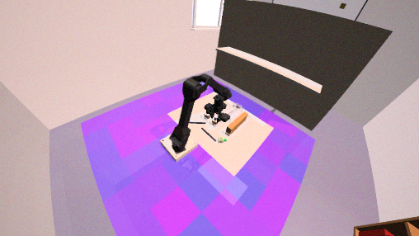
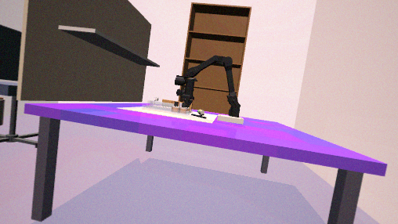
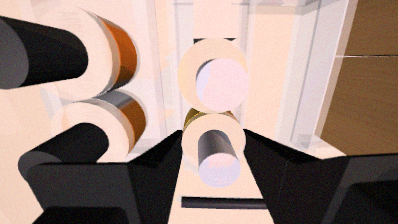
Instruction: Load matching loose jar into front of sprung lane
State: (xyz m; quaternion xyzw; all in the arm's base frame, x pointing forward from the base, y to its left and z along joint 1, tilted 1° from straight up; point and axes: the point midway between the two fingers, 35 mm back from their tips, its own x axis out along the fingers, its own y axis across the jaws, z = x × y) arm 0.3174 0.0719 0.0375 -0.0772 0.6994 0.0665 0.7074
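Right now my gripper tip is 70 mm short of the cream mat, 10 mm to the left of it and 30 mm above it.
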